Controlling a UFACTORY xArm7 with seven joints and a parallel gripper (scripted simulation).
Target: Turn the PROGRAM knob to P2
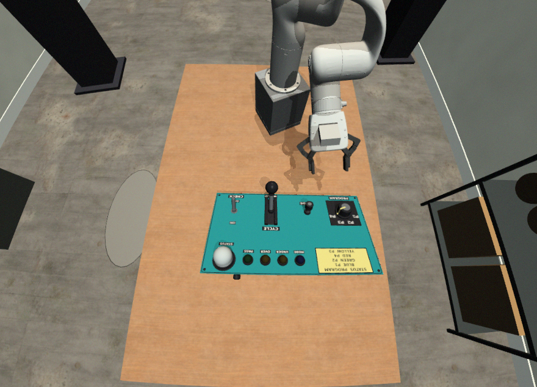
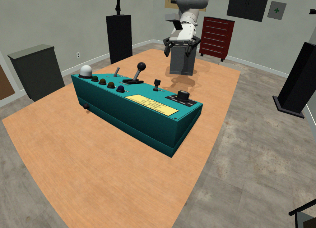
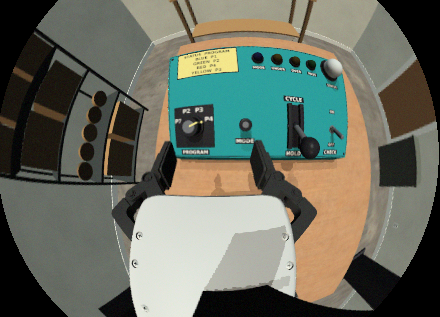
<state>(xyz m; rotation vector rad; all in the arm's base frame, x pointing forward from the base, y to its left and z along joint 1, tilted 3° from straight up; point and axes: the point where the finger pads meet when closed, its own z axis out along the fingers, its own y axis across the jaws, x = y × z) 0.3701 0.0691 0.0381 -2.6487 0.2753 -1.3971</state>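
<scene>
The ball-topped cycle lever lies 3 cm ahead of my hand, 16 cm to the right of it and 11 cm below it. The rest, counted from my hand: check toggle 4 cm ahead, 29 cm to the right, 13 cm below; then black toggle 7 cm ahead, 5 cm to the right, 12 cm below; then teal console 10 cm ahead, 12 cm to the right, 15 cm below.
</scene>
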